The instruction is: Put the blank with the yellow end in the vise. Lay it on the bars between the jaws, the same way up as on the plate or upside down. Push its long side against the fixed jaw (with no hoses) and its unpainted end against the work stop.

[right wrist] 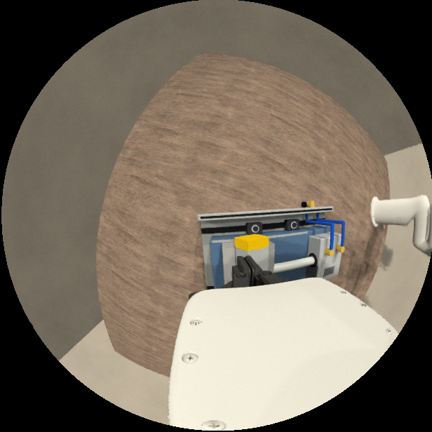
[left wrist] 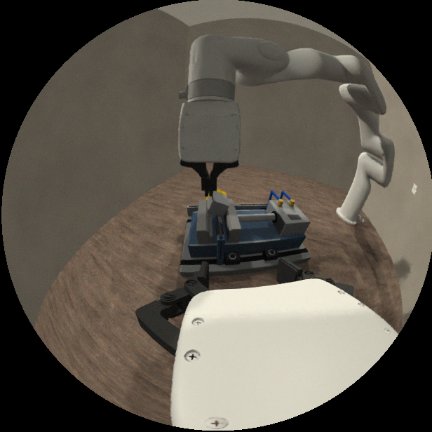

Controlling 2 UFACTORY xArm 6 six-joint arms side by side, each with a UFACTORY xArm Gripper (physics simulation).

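Note:
The blank with the yellow end (left wrist: 218, 204) (right wrist: 251, 242) is in the vise between the fixed jaw (left wrist: 203, 225) (right wrist: 228, 260) and the moving jaw (left wrist: 233, 227). In the left wrist view it looks rolled about its long axis, with its upper part above the jaws. Its yellow end is on the side away from the left gripper. The bars under it are hidden, and its contact with the work stop is unclear. My right gripper (left wrist: 208, 193) (right wrist: 242, 266) is shut and empty, close above the blank; contact cannot be told. My left gripper (left wrist: 244, 271) is open and empty, in front of the vise.
The vise's cylinder block (left wrist: 289, 217) (right wrist: 325, 257) carries blue hoses (left wrist: 280, 195) (right wrist: 332, 232) and brass fittings on the right. A rod (left wrist: 256, 217) (right wrist: 294, 264) runs from it to the moving jaw. The grey base plate (left wrist: 245, 267) extends around the blue vise body.

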